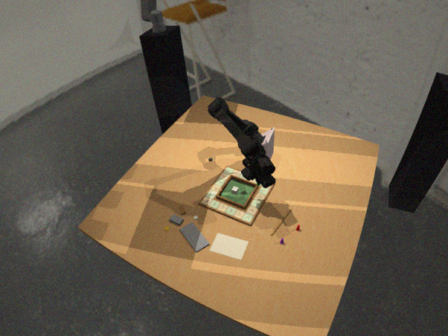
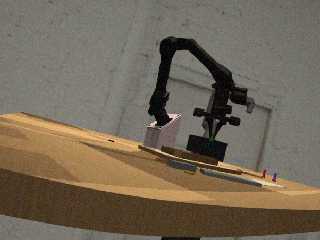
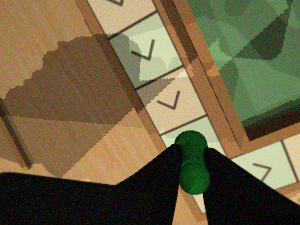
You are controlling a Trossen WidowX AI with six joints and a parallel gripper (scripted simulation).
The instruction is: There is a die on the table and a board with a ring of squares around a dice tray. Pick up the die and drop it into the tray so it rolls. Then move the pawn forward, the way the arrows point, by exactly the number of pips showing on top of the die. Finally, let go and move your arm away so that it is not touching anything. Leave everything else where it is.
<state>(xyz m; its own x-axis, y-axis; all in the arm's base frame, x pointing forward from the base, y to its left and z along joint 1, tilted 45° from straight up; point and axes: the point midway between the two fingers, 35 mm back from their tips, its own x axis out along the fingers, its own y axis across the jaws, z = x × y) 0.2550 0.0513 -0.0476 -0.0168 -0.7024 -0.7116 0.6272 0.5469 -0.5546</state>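
My gripper tip is now 12 cm to the left of the white die, 8 cm above it and 1 cm short of it. The rest, counted from my gripper tip: wooden stick 15 cm to the left, 11 cm ahead, 10 cm below; red pawn 24 cm to the left, 13 cm ahead, 9 cm below; green pawn 1 cm above.
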